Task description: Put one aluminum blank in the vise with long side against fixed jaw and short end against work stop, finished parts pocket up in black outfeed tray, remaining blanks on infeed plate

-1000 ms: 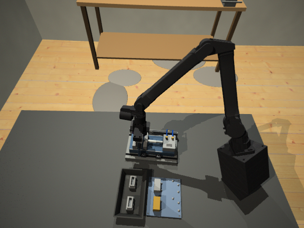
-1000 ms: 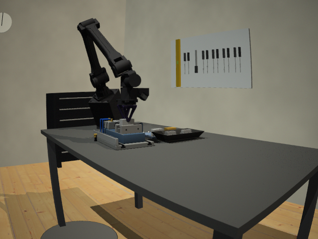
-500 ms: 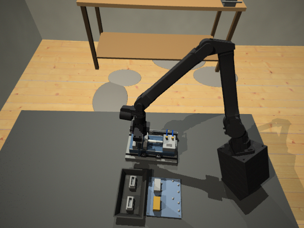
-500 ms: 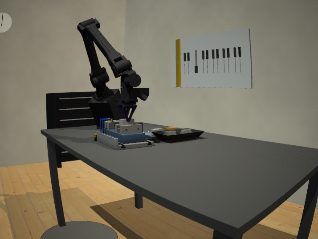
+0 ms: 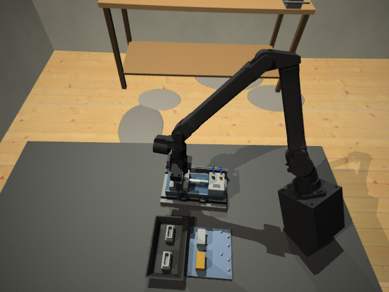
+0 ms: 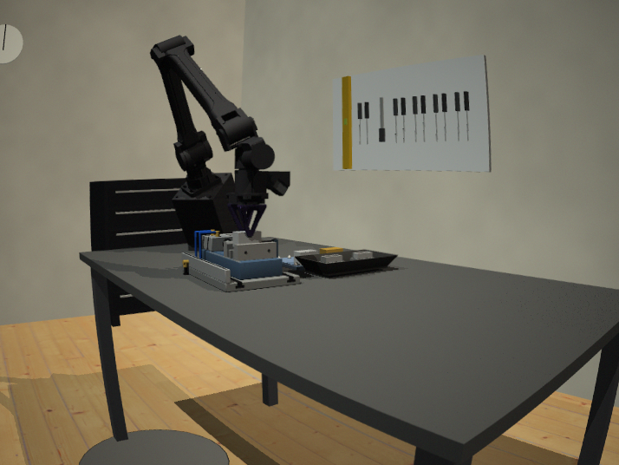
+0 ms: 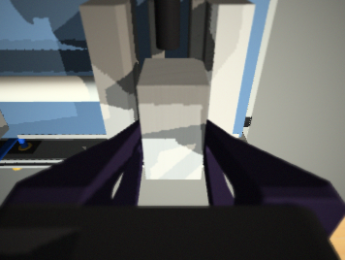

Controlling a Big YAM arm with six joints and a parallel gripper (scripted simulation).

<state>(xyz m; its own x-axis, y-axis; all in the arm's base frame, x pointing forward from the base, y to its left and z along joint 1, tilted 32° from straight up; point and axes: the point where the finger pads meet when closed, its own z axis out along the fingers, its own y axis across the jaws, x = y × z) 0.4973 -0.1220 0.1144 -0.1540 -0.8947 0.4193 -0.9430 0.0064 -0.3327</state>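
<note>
My gripper is now 2 cm above the gray aluminum blank. Also, from my hand: moving jaw: 3 cm behind, 1 cm to the left, 4 cm below; fixed jaw: 3 cm ahead, 4 cm below; work stop rod: 1 cm ahead, 5 cm to the left, 3 cm below.
</note>
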